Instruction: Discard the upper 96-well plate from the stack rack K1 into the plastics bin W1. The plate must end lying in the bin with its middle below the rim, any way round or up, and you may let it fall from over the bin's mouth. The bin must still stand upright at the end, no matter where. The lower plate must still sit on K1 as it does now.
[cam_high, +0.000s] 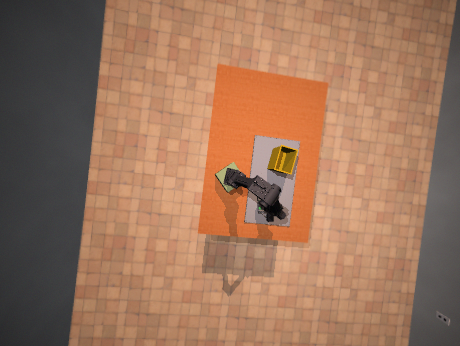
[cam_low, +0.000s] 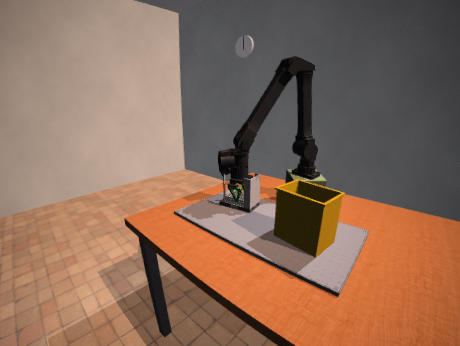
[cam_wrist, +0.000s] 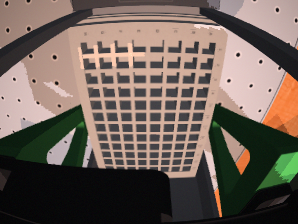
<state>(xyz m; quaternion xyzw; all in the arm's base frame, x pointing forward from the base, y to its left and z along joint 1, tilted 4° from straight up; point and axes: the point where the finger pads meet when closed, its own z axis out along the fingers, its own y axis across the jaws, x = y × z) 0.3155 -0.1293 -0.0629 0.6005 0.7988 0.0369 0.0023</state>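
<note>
Right now my hand is 35 cm to the right of the yellow plastics bin W1, 5 cm below it and 3 cm short of it.
</note>
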